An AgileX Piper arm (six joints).
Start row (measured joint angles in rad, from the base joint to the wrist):
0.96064, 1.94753, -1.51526, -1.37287, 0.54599, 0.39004
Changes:
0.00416, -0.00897, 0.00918, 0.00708, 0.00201, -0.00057
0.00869, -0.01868, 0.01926, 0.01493, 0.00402, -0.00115
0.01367, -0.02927, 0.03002, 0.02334, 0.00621, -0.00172
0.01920, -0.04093, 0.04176, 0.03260, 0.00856, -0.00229
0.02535, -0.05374, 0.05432, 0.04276, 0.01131, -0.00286
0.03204, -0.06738, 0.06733, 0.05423, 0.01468, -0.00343
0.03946, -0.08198, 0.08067, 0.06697, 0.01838, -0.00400
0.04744, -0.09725, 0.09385, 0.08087, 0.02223, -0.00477
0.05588, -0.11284, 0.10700, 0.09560, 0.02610, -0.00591
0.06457, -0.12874, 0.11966, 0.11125, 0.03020, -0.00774
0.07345, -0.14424, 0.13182, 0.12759, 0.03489, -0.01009
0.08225, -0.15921, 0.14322, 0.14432, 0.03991, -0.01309
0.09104, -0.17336, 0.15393, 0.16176, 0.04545, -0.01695
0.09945, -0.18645, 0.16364, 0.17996, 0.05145, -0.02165
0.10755, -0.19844, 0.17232, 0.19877, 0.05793, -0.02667
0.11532, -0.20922, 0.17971, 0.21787, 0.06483, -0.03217
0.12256, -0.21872, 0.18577, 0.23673, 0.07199, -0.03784
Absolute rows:
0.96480, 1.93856, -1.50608, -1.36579, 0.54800, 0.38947
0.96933, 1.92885, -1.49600, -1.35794, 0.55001, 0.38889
0.97431, 1.91826, -1.48524, -1.34953, 0.55220, 0.38832
0.97984, 1.90660, -1.47350, -1.34027, 0.55455, 0.38775
0.98599, 1.89379, -1.46094, -1.33011, 0.55730, 0.38718
0.99268, 1.88015, -1.44793, -1.31864, 0.56067, 0.38661
1.00010, 1.86555, -1.43459, -1.30590, 0.56437, 0.38604
1.00808, 1.85028, -1.42141, -1.29200, 0.56822, 0.38527
1.01652, 1.83469, -1.40826, -1.27727, 0.57209, 0.38413
1.02521, 1.81879, -1.39560, -1.26162, 0.57619, 0.38230
1.03409, 1.80329, -1.38344, -1.24528, 0.58088, 0.37995
1.04289, 1.78832, -1.37204, -1.22855, 0.58590, 0.37695
1.05168, 1.77417, -1.36133, -1.21111, 0.59144, 0.37309
1.06009, 1.76108, -1.35162, -1.19291, 0.59744, 0.36839
1.06819, 1.74909, -1.34294, -1.17410, 0.60392, 0.36337
1.07596, 1.73831, -1.33555, -1.15500, 0.61082, 0.35787
1.08320, 1.72881, -1.32949, -1.13614, 0.61798, 0.35220

